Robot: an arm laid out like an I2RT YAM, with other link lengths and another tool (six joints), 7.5 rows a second.
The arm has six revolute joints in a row. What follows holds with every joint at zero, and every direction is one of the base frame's. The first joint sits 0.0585 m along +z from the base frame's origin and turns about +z. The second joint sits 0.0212 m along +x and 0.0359 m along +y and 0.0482 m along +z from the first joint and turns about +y. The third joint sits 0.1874 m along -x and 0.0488 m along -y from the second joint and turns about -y. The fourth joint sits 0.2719 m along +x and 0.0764 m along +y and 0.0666 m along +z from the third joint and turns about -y. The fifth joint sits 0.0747 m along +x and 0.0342 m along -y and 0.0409 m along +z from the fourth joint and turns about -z. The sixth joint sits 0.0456 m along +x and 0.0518 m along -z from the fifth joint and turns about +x. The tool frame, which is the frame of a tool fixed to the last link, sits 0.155 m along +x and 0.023 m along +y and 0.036 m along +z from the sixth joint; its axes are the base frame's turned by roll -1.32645, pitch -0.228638 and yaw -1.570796 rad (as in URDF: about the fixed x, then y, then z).
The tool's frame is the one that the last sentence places.
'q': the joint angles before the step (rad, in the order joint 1, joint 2, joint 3, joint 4, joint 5, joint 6). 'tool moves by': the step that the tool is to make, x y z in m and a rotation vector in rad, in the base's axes. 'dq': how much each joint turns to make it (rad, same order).
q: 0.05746 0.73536 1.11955 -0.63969 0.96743 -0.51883
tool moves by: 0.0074 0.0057 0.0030 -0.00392 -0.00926 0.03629
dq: -0.00016 0.00463 -0.00200 0.03391 -0.03433 -0.02244
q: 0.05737 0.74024 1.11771 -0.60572 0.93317 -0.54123
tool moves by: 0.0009 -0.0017 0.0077 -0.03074 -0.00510 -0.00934
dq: 0.00031 0.00398 0.00110 0.04509 0.01582 -0.04812
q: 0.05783 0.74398 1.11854 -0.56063 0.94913 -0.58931
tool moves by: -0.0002 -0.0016 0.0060 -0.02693 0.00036 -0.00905
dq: -0.00001 0.00129 0.00093 0.03378 0.01344 -0.04326
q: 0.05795 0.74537 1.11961 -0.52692 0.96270 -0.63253
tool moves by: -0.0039 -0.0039 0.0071 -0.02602 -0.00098 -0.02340
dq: -0.00058 -0.00321 0.00330 0.02650 0.02615 -0.04049
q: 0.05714 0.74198 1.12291 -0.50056 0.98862 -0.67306
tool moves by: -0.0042 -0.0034 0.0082 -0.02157 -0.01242 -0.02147
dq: -0.00032 -0.00825 -0.00222 0.03640 0.02324 -0.03714
